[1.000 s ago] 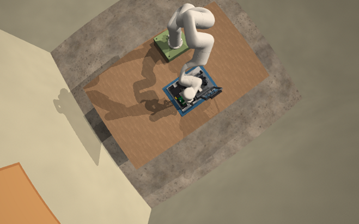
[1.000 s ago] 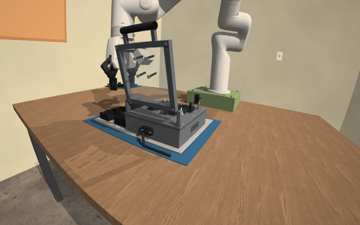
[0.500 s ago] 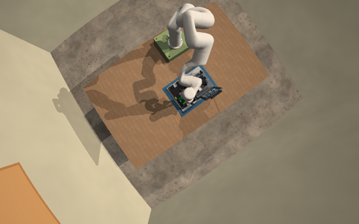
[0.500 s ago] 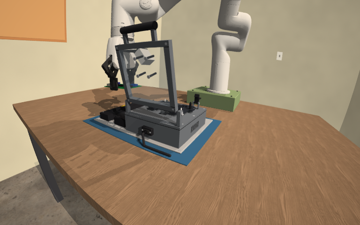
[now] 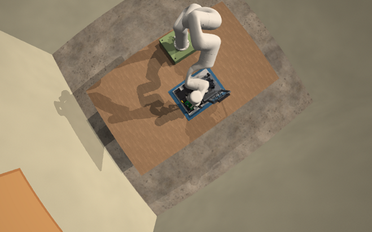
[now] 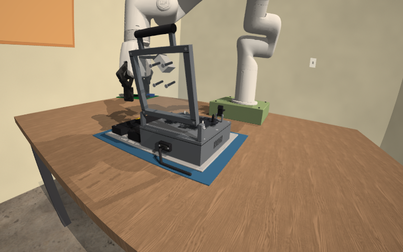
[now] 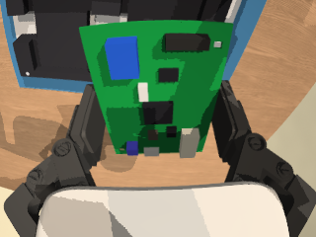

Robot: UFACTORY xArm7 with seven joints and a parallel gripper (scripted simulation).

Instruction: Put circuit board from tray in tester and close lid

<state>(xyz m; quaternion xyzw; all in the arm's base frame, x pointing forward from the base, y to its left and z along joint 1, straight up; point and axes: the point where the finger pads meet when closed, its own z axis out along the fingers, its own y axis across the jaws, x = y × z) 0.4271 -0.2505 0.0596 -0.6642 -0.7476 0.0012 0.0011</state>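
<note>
Now: the green circuit board right at my hand. Round my hand: latch hook (24 cm to the left, 8 cm behind, 4 cm below); then tester lid (16 cm to the left, 10 cm ahead, 6 cm above).
</note>
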